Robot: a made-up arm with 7 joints.
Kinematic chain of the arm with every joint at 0, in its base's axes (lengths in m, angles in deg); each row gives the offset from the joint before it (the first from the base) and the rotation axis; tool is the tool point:
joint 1: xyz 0 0 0.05 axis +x
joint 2: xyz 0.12 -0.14 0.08 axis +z
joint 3: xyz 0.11 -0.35 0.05 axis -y
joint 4: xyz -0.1 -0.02 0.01 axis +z
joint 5: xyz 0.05 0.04 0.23 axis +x
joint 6: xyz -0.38 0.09 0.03 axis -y
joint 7: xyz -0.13 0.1 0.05 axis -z
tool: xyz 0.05 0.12 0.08
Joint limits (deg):
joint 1: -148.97..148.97
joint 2: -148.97..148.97
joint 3: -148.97..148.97
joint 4: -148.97..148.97
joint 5: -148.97..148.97
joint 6: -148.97..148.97
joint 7: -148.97..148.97
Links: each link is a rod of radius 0.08 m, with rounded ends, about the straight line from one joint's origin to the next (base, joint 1, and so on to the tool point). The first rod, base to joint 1, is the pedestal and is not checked.
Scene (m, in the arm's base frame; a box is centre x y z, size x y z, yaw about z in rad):
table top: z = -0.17
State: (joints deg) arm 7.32 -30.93 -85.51 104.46 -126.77 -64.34 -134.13
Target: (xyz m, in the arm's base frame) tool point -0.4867 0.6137 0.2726
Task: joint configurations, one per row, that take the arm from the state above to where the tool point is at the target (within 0.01 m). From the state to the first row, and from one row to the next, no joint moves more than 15 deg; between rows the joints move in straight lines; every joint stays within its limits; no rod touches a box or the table.
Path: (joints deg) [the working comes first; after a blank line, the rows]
Joints at the target: -49.69 -112.92 -61.43 73.63 -97.23 -41.03 -126.19
Straight joint move there: clear.

1: -2.18 -44.60 -81.50 99.32 -121.85 -60.46 -132.81
2: -11.68 -58.26 -77.48 94.18 -116.92 -56.57 -131.48
3: -21.19 -71.93 -73.47 89.05 -112.00 -52.69 -130.16
4: -30.69 -85.59 -69.45 83.91 -107.08 -48.80 -128.84
5: -40.19 -99.26 -65.44 78.77 -102.16 -44.92 -127.51
6: -49.69 -112.92 -61.43 73.63 -97.23 -41.03 -126.19

